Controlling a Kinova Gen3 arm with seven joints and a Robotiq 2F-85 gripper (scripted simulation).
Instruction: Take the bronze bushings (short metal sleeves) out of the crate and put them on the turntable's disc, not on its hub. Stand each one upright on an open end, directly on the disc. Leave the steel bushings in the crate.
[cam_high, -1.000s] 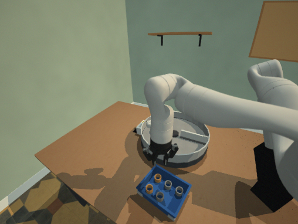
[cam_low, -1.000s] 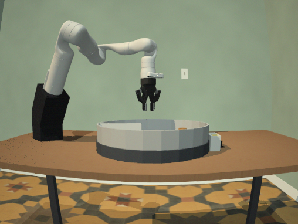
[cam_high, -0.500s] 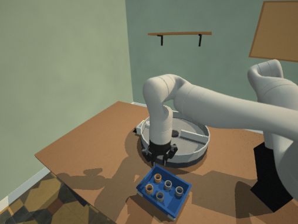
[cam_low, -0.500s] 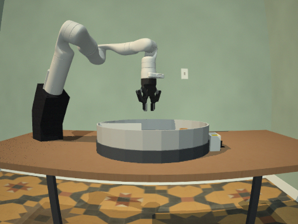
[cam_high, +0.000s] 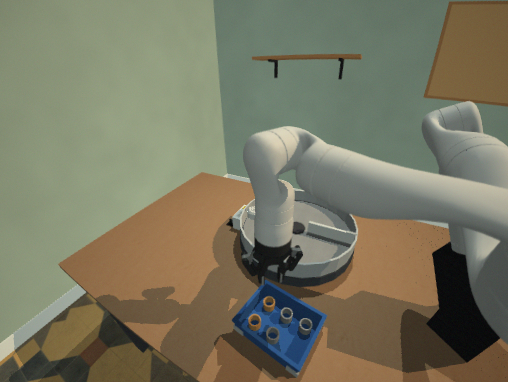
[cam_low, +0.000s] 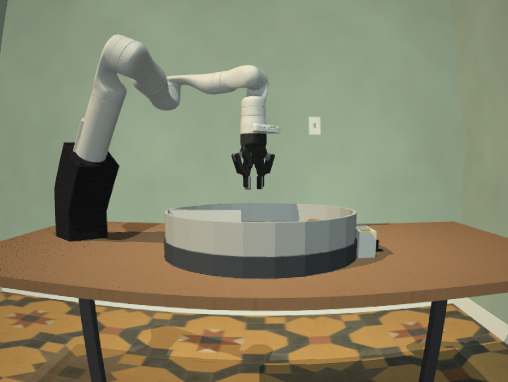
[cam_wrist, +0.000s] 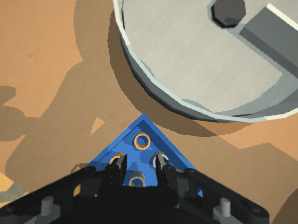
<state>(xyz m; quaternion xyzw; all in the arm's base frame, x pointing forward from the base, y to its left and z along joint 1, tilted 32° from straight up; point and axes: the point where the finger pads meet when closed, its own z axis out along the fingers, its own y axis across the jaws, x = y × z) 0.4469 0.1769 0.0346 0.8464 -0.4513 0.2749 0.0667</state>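
Now: hand 4 cm past the blue crate, 4 cm to the right of it and 12 cm above it. Round my hand: turntable disc: 1 cm behind, 31 cm to the right, 10 cm below.
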